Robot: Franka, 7 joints.
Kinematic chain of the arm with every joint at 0, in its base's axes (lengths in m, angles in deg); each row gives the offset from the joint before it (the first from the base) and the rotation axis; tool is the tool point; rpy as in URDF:
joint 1: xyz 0 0 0.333 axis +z
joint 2: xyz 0 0 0 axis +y
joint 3: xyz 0 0 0.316 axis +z
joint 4: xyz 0.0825 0 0 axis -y
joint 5: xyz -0.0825 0 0.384 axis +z
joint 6: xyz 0 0 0 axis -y
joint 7: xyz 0.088 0 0 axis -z
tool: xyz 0 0 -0.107 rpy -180 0 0
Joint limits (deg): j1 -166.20..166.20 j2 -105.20..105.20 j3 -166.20..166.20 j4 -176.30..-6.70 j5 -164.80..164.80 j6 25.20..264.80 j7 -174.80..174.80
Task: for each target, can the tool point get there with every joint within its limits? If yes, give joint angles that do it. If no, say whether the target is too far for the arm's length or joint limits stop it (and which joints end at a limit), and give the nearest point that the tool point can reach.
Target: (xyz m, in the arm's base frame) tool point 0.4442 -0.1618 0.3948
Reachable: yes | joints 104.76 10.78 -124.71 -128.39 -4.52 106.52 85.85
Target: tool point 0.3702 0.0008 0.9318
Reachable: yes | joints 123.41 -67.63 -37.50 -79.61 31.87 103.09 115.57
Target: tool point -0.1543 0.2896 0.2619
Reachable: yes | joints 1.35 20.69 127.54 -158.92 111.29 184.26 72.61
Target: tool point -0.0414 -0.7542 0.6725
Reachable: yes | joints 119.94 -49.67 107.83 -50.24 -127.85 149.64 75.90
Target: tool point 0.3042 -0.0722 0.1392
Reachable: yes | joints -7.65 8.12 -5.88 -160.31 100.26 139.11 51.57
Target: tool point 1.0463 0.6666 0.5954
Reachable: no: too far | nearest point 0.7079 0.4510 0.5105 | short by 0.410 m
